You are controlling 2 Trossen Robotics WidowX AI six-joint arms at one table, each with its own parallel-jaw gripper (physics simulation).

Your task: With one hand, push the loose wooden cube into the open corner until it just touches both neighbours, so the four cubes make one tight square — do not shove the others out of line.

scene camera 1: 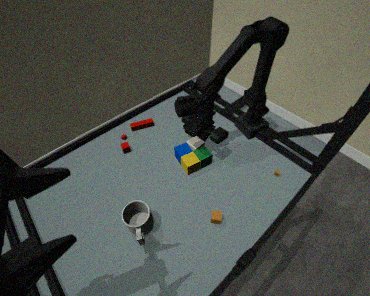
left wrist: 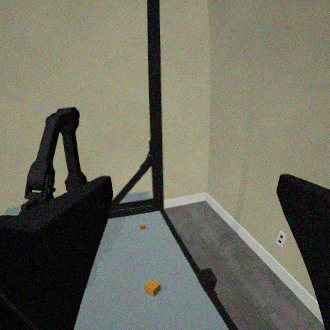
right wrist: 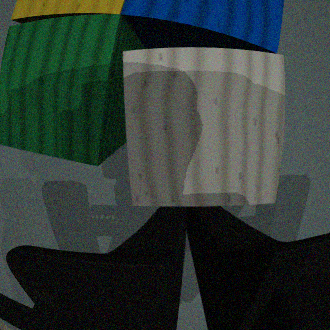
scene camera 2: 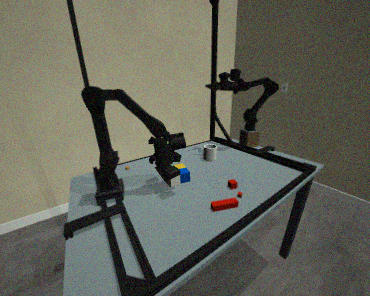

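The pale loose wooden cube (scene camera 1: 195, 143) (scene camera 2: 175, 182) (right wrist: 205, 130) sits in the corner between the blue cube (scene camera 1: 183, 151) (scene camera 2: 185, 175) (right wrist: 202, 22) and green cube (scene camera 1: 203, 156) (right wrist: 55, 90). In the right wrist view it is slightly turned against them; a dark wedge shows toward blue, narrowing at the right, and green's shaded side shows on the left. Exact contact is unclear. The yellow cube (scene camera 1: 190, 162) (scene camera 2: 179, 166) (right wrist: 67, 6) is diagonally opposite. My right gripper (right wrist: 183, 195) is shut and empty, its tips at the pale cube's near side. My left gripper (scene camera 1: 72, 206) (left wrist: 198, 184) is open and empty, above the table.
A mug (scene camera 1: 136, 216) (scene camera 2: 210, 152) stands away from the cubes. A red bar (scene camera 1: 142, 124) (scene camera 2: 224, 204), red cube (scene camera 1: 125, 147) (scene camera 2: 232, 184) and red ball (scene camera 1: 124, 136) (scene camera 2: 240, 194) lie apart. Two orange blocks, one larger (scene camera 1: 216, 217) (left wrist: 152, 287) and one small (scene camera 1: 277, 173) (left wrist: 142, 226), lie nearer a table edge.
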